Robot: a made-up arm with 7 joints. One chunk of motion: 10 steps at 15 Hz.
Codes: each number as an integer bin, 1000 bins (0 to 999) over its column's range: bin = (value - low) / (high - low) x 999, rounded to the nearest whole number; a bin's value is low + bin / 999 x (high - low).
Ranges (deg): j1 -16..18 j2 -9..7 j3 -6..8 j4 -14..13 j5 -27..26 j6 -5..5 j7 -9..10
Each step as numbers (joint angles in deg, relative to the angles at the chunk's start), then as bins.
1 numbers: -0.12 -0.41 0.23 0.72 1.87 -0.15 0.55
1 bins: 467 536 445 545 544 485 502
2 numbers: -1.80 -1.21 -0.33 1.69 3.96 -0.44 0.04
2 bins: 417 486 405 581 584 456 475
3 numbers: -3.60 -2.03 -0.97 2.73 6.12 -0.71 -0.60
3 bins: 364 435 359 619 624 429 442
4 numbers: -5.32 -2.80 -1.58 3.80 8.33 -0.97 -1.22
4 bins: 314 387 315 659 666 403 409
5 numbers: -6.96 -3.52 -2.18 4.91 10.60 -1.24 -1.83
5 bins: 266 342 273 700 709 376 377
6 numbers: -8.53 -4.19 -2.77 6.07 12.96 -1.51 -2.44
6 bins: 219 300 230 743 753 349 345
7 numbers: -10.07 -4.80 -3.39 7.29 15.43 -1.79 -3.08
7 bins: 174 262 186 788 800 321 311
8 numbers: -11.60 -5.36 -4.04 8.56 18.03 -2.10 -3.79
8 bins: 129 227 140 835 849 290 274
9 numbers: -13.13 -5.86 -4.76 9.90 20.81 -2.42 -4.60
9 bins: 84 196 88 884 901 258 231
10 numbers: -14.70 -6.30 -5.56 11.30 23.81 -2.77 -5.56
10 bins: 38 169 31 936 958 223 181
